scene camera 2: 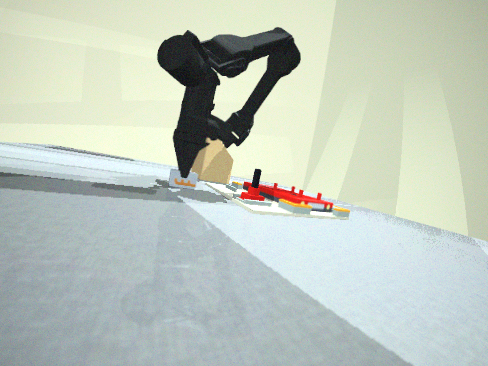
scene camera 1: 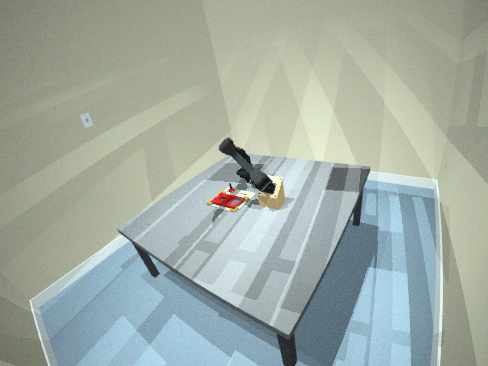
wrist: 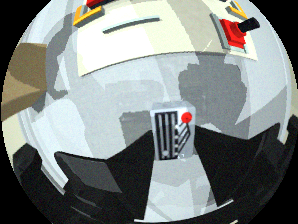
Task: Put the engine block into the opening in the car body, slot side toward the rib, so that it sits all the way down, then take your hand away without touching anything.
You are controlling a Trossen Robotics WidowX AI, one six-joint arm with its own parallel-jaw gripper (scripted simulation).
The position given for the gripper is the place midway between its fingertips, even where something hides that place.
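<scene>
The gripper [scene camera 2: 182, 176] is visible in the scene, and the wrist view shows the gripper [wrist: 172, 132] too. A red car body [scene camera 2: 273, 193] is also in view.
</scene>
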